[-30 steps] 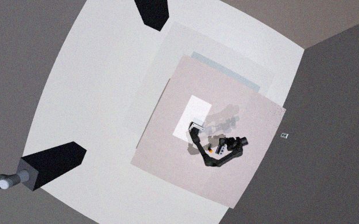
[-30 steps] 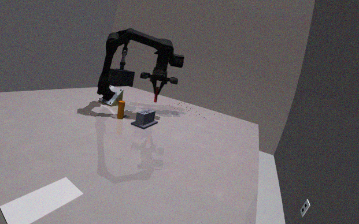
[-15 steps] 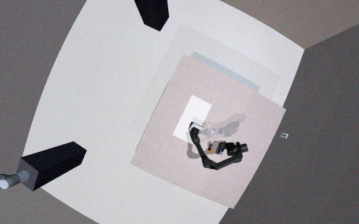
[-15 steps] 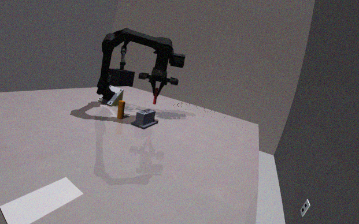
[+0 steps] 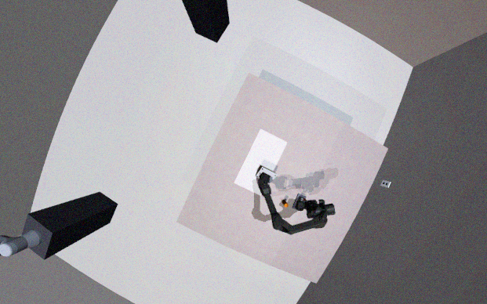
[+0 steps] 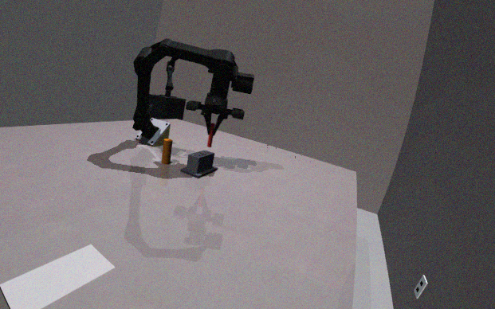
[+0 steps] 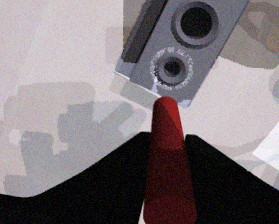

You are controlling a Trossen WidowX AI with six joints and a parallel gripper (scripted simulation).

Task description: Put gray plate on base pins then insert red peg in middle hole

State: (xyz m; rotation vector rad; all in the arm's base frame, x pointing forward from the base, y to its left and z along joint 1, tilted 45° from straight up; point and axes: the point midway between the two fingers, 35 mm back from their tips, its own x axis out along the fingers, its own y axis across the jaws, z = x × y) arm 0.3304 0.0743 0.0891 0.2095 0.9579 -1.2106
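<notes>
Now: the gray plate 7 cm below my gripper tip, 5 cm to the right of it and 1 cm ahead of it. Also, from my gripper tip: orange cylinder (10 cm to the right, 10 cm behind, 7 cm below); red peg (right at my gripper tip); base (11 cm below, 5 cm to the right, 1 cm ahead).
</notes>
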